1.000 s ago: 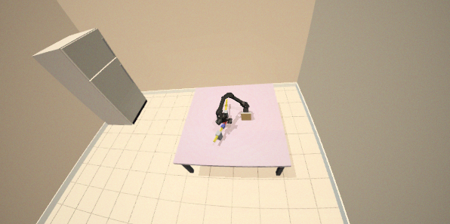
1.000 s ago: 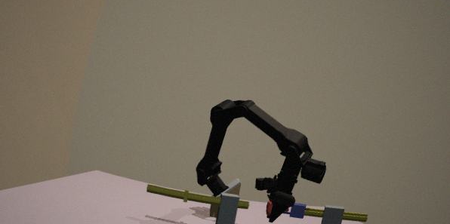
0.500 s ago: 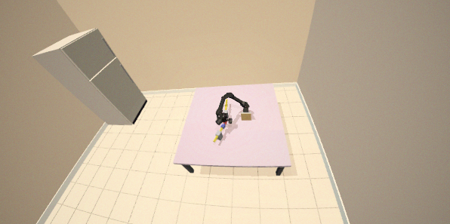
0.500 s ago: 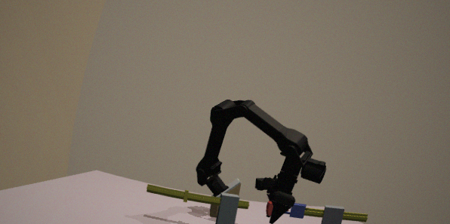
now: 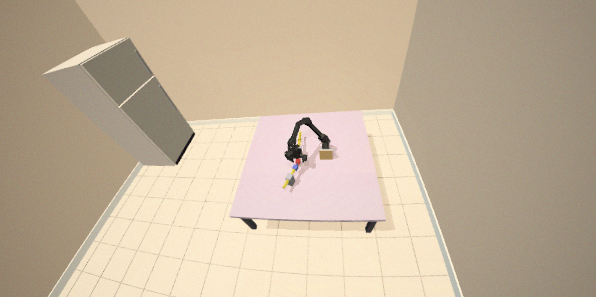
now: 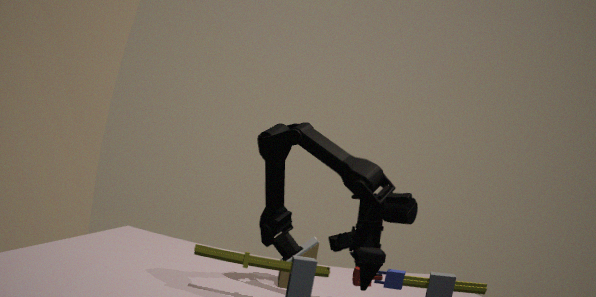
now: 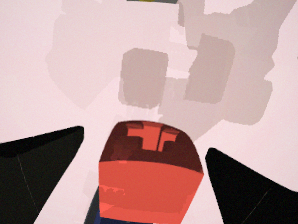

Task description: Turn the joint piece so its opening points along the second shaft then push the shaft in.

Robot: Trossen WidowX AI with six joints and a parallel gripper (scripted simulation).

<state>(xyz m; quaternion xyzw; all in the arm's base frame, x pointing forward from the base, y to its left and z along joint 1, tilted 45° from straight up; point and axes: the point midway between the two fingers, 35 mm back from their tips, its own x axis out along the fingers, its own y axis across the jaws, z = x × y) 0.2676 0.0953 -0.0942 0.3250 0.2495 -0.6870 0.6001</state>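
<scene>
My gripper tip is 20 mm below the red joint piece.
</scene>
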